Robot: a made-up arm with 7 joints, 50 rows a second.
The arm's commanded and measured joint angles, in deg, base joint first. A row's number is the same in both.
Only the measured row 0 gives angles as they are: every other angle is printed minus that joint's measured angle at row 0.
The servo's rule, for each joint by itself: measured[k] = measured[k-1] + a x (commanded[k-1-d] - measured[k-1]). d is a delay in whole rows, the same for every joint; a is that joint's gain. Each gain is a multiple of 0.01, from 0.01 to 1. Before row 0 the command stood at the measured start. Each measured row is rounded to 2 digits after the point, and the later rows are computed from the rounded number. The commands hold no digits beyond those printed.
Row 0, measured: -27.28, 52.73, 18.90, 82.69, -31.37, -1.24, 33.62
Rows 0 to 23, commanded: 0.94, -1.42, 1.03, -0.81, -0.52, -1.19, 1.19; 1.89, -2.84, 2.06, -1.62, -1.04, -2.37, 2.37; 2.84, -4.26, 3.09, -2.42, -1.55, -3.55, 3.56; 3.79, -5.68, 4.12, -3.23, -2.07, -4.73, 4.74; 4.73, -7.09, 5.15, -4.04, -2.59, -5.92, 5.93; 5.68, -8.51, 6.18, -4.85, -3.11, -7.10, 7.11; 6.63, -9.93, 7.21, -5.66, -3.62, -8.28, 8.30; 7.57, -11.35, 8.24, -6.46, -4.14, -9.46, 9.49; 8.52, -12.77, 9.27, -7.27, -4.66, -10.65, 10.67; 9.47, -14.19, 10.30, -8.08, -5.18, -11.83, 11.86; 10.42, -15.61, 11.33, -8.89, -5.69, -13.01, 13.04; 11.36, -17.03, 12.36, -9.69, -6.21, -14.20, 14.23; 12.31, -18.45, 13.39, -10.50, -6.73, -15.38, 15.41; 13.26, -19.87, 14.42, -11.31, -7.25, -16.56, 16.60; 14.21, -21.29, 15.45, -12.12, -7.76, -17.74, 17.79; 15.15, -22.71, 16.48, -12.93, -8.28, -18.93, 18.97; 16.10, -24.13, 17.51, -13.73, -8.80, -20.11, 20.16; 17.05, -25.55, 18.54, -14.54, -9.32, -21.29, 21.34; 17.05, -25.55, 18.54, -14.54, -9.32, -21.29, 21.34; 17.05, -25.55, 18.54, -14.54, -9.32, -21.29, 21.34; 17.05, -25.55, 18.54, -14.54, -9.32, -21.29, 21.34; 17.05, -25.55, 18.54, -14.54, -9.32, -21.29, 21.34; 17.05, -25.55, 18.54, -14.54, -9.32, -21.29, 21.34; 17.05, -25.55, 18.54, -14.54, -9.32, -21.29, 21.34
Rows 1 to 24, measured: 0.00, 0.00, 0.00, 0.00, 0.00, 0.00, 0.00; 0.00, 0.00, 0.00, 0.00, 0.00, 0.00, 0.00; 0.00, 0.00, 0.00, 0.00, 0.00, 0.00, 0.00; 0.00, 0.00, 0.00, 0.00, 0.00, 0.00, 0.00; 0.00, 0.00, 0.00, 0.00, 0.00, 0.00, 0.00; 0.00, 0.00, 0.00, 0.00, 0.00, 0.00, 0.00; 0.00, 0.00, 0.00, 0.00, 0.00, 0.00, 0.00; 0.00, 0.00, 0.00, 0.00, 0.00, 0.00, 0.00; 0.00, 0.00, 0.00, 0.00, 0.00, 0.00, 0.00; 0.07, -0.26, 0.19, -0.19, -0.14, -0.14, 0.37; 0.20, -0.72, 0.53, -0.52, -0.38, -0.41, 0.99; 0.38, -1.36, 0.99, -0.96, -0.70, -0.79, 1.79; 0.62, -2.14, 1.55, -1.48, -1.07, -1.26, 2.70; 0.91, -3.03, 2.20, -2.07, -1.48, -1.82, 3.70; 1.24, -4.02, 2.92, -2.71, -1.92, -2.45, 4.76; 1.62, -5.08, 3.69, -3.39, -2.38, -3.15, 5.86; 2.04, -6.21, 4.51, -4.10, -2.86, -3.91, 6.99; 2.49, -7.39, 5.37, -4.83, -3.35, -4.72, 8.13; 2.98, -8.61, 6.26, -5.58, -3.84, -5.57, 9.29; 3.50, -9.87, 7.17, -6.34, -4.34, -6.46, 10.45; 4.05, -11.16, 8.10, -7.11, -4.84, -7.39, 11.62; 4.63, -12.47, 9.05, -7.89, -5.35, -8.35, 12.79; 5.23, -13.80, 10.02, -8.68, -5.86, -9.34, 13.97; 5.86, -15.15, 11.00, -9.47, -6.37, -10.35, 15.15
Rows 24 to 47, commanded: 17.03, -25.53, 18.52, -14.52, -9.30, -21.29, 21.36; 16.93, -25.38, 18.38, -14.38, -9.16, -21.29, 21.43; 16.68, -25.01, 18.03, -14.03, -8.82, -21.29, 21.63; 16.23, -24.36, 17.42, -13.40, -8.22, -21.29, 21.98; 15.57, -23.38, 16.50, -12.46, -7.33, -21.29, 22.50; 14.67, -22.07, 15.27, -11.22, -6.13, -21.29, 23.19; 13.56, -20.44, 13.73, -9.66, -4.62, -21.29, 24.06; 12.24, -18.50, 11.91, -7.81, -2.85, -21.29, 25.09; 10.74, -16.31, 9.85, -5.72, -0.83, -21.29, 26.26; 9.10, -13.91, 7.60, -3.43, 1.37, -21.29, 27.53; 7.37, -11.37, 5.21, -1.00, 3.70, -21.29, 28.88; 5.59, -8.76, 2.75, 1.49, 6.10, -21.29, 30.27; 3.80, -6.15, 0.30, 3.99, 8.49, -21.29, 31.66; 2.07, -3.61, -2.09, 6.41, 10.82, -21.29, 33.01; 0.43, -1.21, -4.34, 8.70, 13.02, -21.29, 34.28; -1.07, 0.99, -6.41, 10.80, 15.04, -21.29, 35.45; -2.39, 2.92, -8.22, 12.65, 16.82, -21.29, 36.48; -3.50, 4.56, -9.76, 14.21, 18.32, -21.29, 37.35; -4.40, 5.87, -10.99, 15.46, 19.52, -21.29, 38.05; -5.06, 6.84, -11.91, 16.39, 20.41, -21.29, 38.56; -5.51, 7.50, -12.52, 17.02, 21.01, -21.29, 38.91; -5.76, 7.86, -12.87, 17.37, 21.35, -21.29, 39.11; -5.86, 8.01, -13.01, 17.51, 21.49, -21.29, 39.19; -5.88, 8.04, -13.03, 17.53, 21.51, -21.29, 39.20
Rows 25 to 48, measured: 6.51, -16.51, 11.99, -10.27, -6.89, -11.38, 16.33; 7.18, -17.88, 12.98, -11.07, -7.41, -12.43, 17.52; 7.87, -19.26, 13.98, -11.87, -7.93, -13.49, 18.70; 8.51, -20.39, 14.80, -12.48, -8.31, -14.43, 19.52; 9.11, -21.32, 15.47, -12.95, -8.58, -15.25, 20.08; 9.67, -22.08, 16.02, -13.32, -8.78, -15.97, 20.47; 10.19, -22.70, 16.47, -13.60, -8.93, -16.61, 20.74; 10.67, -23.21, 16.84, -13.82, -9.04, -17.17, 20.93; 11.12, -23.63, 17.15, -13.99, -9.12, -17.66, 21.06; 11.53, -23.97, 17.40, -14.11, -9.17, -18.10, 21.15; 11.91, -24.22, 17.58, -14.17, -9.17, -18.48, 21.24; 12.24, -24.36, 17.66, -14.14, -9.08, -18.82, 21.36; 12.52, -24.36, 17.62, -13.97, -8.85, -19.12, 21.55; 12.73, -24.18, 17.42, -13.62, -8.44, -19.38, 21.84; 12.87, -23.80, 17.03, -13.07, -7.82, -19.61, 22.26; 12.92, -23.20, 16.44, -12.29, -6.96, -19.81, 22.82; 12.87, -22.35, 15.62, -11.26, -5.85, -19.99, 23.52; 12.72, -21.26, 14.58, -9.99, -4.49, -20.15, 24.37; 12.47, -19.94, 13.32, -8.48, -2.91, -20.29, 25.35; 12.11, -18.40, 11.86, -6.76, -1.13, -20.41, 26.44; 11.65, -16.66, 10.22, -4.86, 0.82, -20.52, 27.63; 11.10, -14.77, 8.43, -2.82, 2.89, -20.61, 28.88; 10.47, -12.76, 6.54, -0.70, 5.03, -20.69, 30.16; 9.77, -10.68, 4.58, 1.46, 7.19, -20.76, 31.44
